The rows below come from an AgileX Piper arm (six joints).
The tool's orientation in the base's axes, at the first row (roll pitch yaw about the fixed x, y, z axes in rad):
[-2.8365, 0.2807, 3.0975]
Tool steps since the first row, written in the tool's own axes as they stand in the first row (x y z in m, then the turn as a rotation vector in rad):
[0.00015, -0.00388, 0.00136, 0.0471, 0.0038, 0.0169]
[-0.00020, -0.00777, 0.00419, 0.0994, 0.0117, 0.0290]
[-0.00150, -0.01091, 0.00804, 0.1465, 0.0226, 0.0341]
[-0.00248, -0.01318, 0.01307, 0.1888, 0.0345, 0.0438]
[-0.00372, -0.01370, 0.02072, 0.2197, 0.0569, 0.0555]
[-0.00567, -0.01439, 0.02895, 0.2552, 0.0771, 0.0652]
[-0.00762, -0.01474, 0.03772, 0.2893, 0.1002, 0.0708]
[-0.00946, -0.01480, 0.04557, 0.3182, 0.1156, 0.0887]
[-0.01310, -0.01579, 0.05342, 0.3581, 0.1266, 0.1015]
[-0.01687, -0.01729, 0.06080, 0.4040, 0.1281, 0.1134]
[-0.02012, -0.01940, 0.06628, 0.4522, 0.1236, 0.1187]
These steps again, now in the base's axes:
[-0.00029, -0.00410, -0.00017, -0.0405, 0.0003, -0.0296]
[0.00027, -0.00869, -0.00154, -0.0867, 0.0063, -0.0575]
[0.00209, -0.01293, -0.00380, -0.1293, 0.0170, -0.0784]
[0.00401, -0.01669, -0.00749, -0.1659, 0.0271, -0.1024]
[0.00705, -0.01962, -0.01400, -0.1899, 0.0460, -0.1282]
[0.01090, -0.02292, -0.02081, -0.2190, 0.0637, -0.1527]
[0.01493, -0.02607, -0.02820, -0.2474, 0.0853, -0.1740]
[0.01865, -0.02866, -0.03487, -0.2687, 0.0956, -0.2028]
[0.02399, -0.03220, -0.04077, -0.3025, 0.1037, -0.2288]
[0.02927, -0.03608, -0.04606, -0.3433, 0.1034, -0.2528]
[0.03350, -0.03993, -0.04957, -0.3888, 0.0995, -0.2697]

